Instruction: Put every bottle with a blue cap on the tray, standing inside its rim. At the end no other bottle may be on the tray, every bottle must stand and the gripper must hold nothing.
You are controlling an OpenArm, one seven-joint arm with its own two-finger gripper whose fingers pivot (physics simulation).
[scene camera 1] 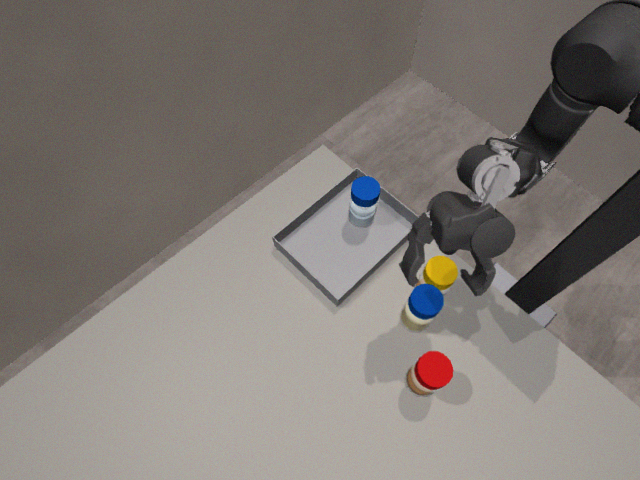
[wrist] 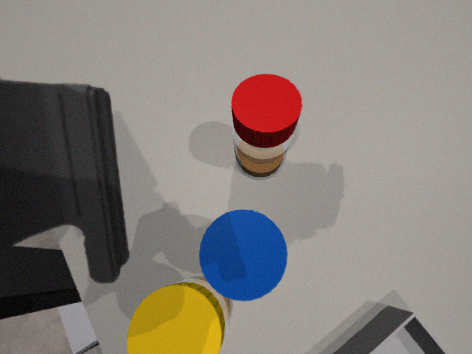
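A blue-capped bottle (scene camera 1: pixel 363 200) stands inside the tray (scene camera 1: pixel 307 273) (wrist: pixel 367 331), near its far corner. A second blue-capped bottle (scene camera 1: pixel 423 305) (wrist: pixel 243 255) stands on the table outside the tray. A yellow-capped bottle (scene camera 1: pixel 439 272) (wrist: pixel 176 320) stands close beside it, behind it in the scene view. A red-capped bottle (scene camera 1: pixel 431 373) (wrist: pixel 265 120) stands farther toward the front. My gripper (scene camera 1: pixel 444 287) is open and hangs above the yellow-capped and second blue-capped bottles, its fingers apart with nothing held. One finger shows at the left of the wrist view.
The pale table (scene camera 1: pixel 217 361) carries the tray and bottles. The tray's low dark rim is left of my gripper in the scene view. A black post (scene camera 1: pixel 578 248) rises at the table's right edge. The shadows of the arm fall around the bottles.
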